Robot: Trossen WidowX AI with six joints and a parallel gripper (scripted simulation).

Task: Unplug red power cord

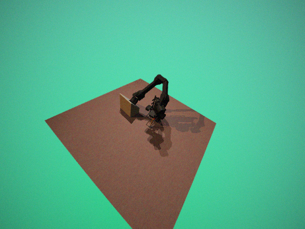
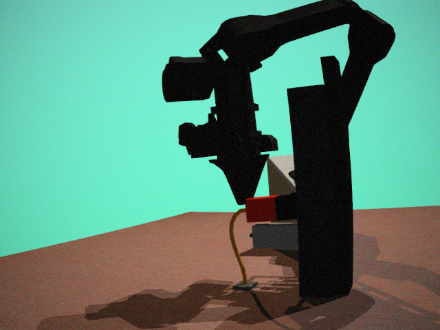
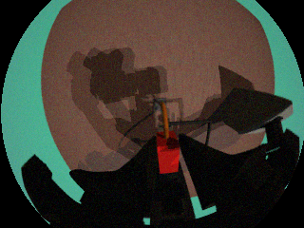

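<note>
My gripper tip is 10 mm past the red plug and 50 mm to the right of it. The rest, counted from my gripper tip: black power strip: 10 mm behind, 120 mm to the left, 10 mm above.
</note>
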